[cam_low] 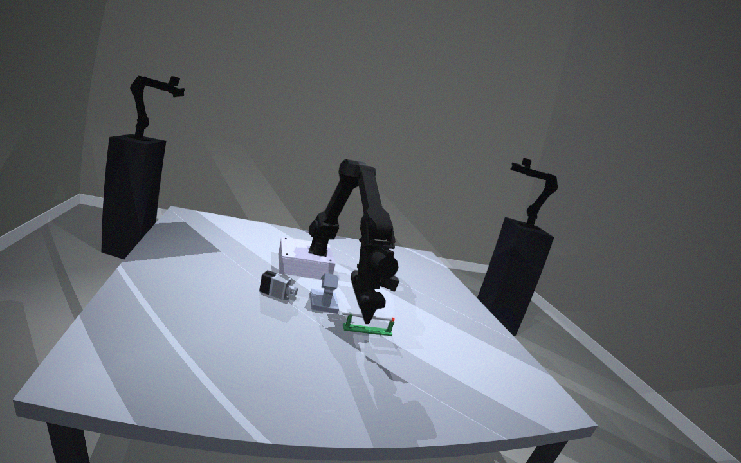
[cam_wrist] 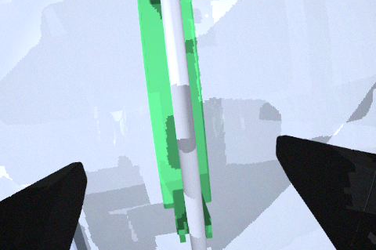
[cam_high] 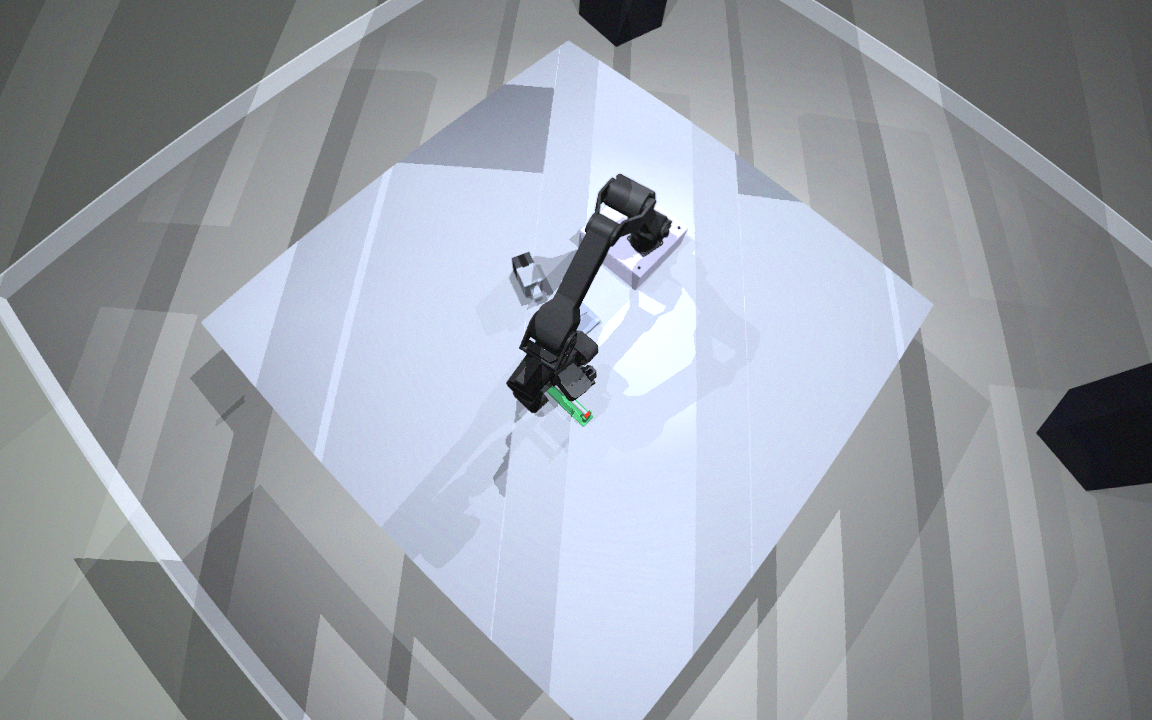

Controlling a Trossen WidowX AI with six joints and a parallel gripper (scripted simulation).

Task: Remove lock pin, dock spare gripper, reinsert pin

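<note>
Now: the cradle 2 cm to the left of my gripper tip and 2 cm below it. From my gripper tip the other things lie so: spare gripper: 10 cm behind, 25 cm to the right, 2 cm below; then socket: 10 cm behind, 11 cm to the right, 1 cm above.
</note>
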